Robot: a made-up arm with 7 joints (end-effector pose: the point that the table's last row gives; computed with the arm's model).
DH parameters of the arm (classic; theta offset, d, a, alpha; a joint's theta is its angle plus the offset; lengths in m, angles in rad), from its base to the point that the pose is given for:
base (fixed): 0 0 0 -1.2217
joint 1: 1.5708 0 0 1.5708
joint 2: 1.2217 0 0 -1.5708
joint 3: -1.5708 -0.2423 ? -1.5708
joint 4: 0 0 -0.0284 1.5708
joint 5: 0 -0.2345 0 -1.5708
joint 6: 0 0 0 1.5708
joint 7: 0 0 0 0
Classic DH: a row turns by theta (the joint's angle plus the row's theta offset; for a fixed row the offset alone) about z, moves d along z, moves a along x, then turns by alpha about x.
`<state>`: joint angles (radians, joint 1 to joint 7).
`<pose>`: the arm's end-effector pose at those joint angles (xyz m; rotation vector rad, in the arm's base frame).
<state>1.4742 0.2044 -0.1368 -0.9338 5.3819 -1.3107 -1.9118</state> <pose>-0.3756 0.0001 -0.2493 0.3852 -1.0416 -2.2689</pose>
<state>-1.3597 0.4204 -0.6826 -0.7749 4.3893 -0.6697 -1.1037</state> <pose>0.4544 -0.0854 0.0097 -1.2364 -0.1598 1.3911</pose>
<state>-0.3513 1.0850 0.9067 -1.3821 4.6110 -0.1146 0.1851</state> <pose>0.1802 0.3502 0.0849 2.4226 -0.5476 -0.6180</pose>
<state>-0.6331 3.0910 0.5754 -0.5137 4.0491 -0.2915 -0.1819</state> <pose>-0.1861 -0.0309 0.4362 2.0062 2.1944 0.1409</pose>
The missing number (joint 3, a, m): 0.0272
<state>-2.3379 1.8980 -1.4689 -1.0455 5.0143 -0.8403 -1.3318</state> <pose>0.1454 0.2984 0.2902 -1.6138 -1.1019 1.5365</pose>
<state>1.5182 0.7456 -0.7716 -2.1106 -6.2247 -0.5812 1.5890</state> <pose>-0.1908 -0.0307 -0.2075 -1.1365 -0.2686 1.3860</pose>
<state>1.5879 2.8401 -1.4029 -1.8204 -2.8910 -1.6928 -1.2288</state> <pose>0.0117 0.3284 0.0728 2.2494 0.5981 -1.2967</pose>
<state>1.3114 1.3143 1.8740 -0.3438 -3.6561 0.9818 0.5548</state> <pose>-0.2058 0.4160 0.1194 -1.1690 -2.0366 1.6959</pose>
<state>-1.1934 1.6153 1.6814 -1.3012 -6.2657 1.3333 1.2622</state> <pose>-0.1339 0.3584 0.1559 1.2834 1.8059 -1.6843</pose>
